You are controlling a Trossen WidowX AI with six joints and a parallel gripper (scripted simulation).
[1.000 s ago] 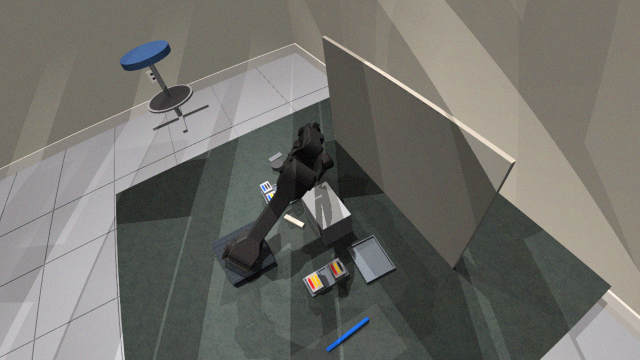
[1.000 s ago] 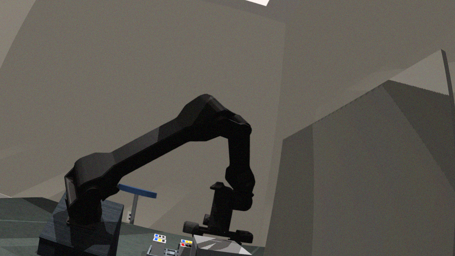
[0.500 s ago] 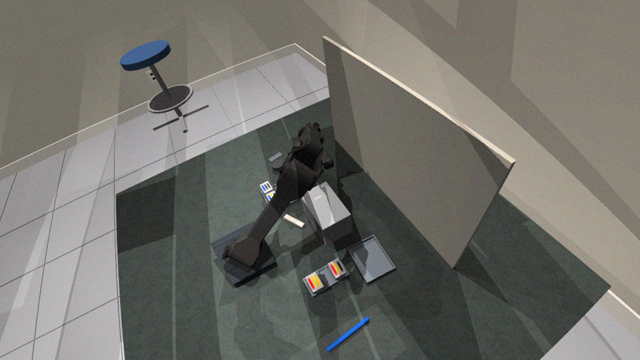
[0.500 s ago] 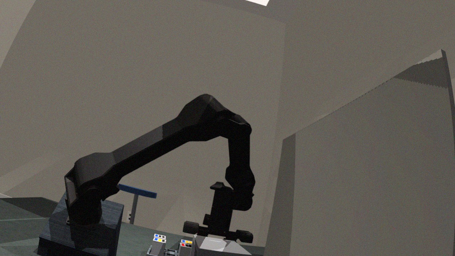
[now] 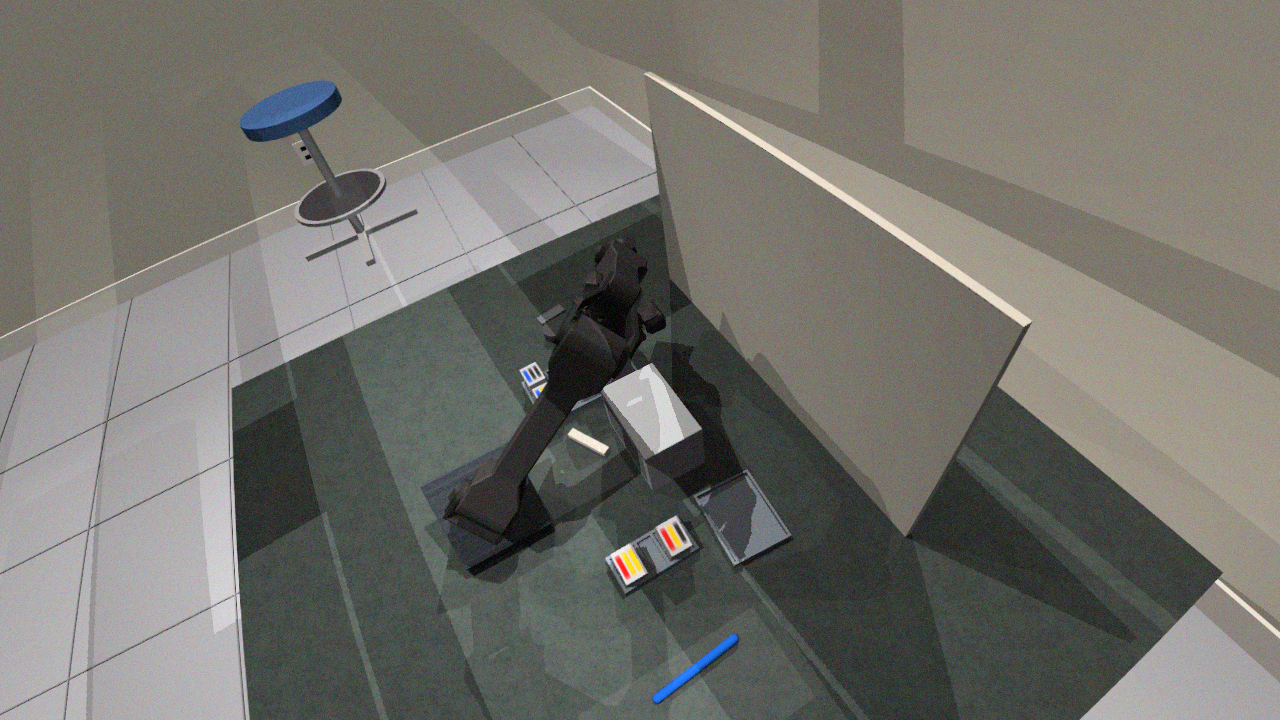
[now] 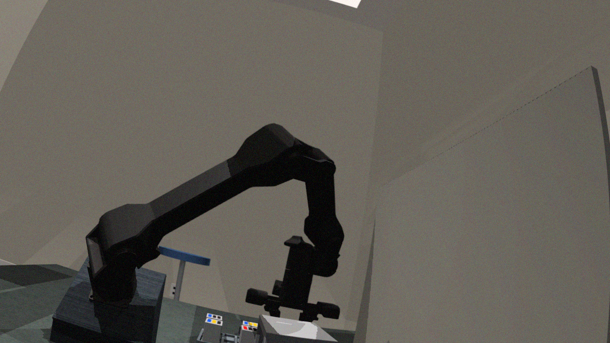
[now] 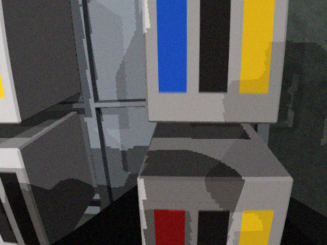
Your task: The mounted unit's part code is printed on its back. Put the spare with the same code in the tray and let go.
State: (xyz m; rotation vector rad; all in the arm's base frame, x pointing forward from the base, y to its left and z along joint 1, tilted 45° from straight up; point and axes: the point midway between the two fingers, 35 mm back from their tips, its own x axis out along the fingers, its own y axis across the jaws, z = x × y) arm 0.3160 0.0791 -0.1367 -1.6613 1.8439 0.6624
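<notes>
Right now my gripper tip is 36 cm to the left of the grey tray, 3 cm above it and 1 cm short of it. Round my gripper tip: wall panel (21 cm ahead, 19 cm above, 18 cm to the right); then mounted unit (15 cm to the right, 3 cm behind, 2 cm above); then grey rack (7 cm behind, 3 cm to the left, 3 cm below).
</notes>
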